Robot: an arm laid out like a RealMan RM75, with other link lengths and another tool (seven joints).
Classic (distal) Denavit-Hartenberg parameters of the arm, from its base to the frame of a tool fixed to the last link. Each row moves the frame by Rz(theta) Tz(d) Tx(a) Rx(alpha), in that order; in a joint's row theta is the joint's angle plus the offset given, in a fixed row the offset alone. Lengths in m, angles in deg.
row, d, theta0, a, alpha
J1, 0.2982, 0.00, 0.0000, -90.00
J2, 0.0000, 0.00, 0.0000, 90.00
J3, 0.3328, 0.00, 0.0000, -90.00
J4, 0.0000, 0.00, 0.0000, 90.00
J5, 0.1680, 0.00, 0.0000, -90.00
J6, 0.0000, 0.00, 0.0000, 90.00
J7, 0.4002, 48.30, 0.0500, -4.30
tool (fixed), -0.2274, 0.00, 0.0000, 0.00
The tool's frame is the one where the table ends.
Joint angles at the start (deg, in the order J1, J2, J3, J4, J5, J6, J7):
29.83, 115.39, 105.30, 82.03, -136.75, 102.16, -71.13
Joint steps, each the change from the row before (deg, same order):
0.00, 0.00, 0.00, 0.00, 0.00, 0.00, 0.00
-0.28, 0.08, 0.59, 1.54, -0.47, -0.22, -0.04
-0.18, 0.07, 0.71, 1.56, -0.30, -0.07, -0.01
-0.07, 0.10, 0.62, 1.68, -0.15, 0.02, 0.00
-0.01, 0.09, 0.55, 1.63, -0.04, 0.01, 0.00
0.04, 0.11, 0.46, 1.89, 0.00, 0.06, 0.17
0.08, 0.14, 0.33, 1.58, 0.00, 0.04, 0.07
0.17, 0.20, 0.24, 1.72, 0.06, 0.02, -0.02
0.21, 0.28, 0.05, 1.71, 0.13, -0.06, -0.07
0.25, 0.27, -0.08, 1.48, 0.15, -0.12, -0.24
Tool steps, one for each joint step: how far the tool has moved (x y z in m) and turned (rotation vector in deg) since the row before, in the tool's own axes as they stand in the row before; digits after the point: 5 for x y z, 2 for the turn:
0.00000, 0.00000, 0.00000, 0.00, 0.00, 0.00
-0.00233, -0.00139, -0.00286, 1.04, -1.31, -0.41
-0.00293, -0.00093, -0.00325, 0.88, -1.36, -0.43
-0.00389, -0.00006, -0.00325, 0.76, -1.36, -0.68
-0.00428, 0.00022, -0.00311, 0.67, -1.34, -0.77
-0.00506, 0.00087, -0.00335, 0.71, -1.41, -0.89
-0.00462, 0.00104, -0.00248, 0.55, -1.17, -0.89
-0.00576, 0.00169, -0.00225, 0.50, -1.25, -1.24
-0.00631, 0.00253, -0.00141, 0.35, -1.24, -1.46
-0.00622, 0.00245, -0.00083, 0.25, -1.08, -1.60

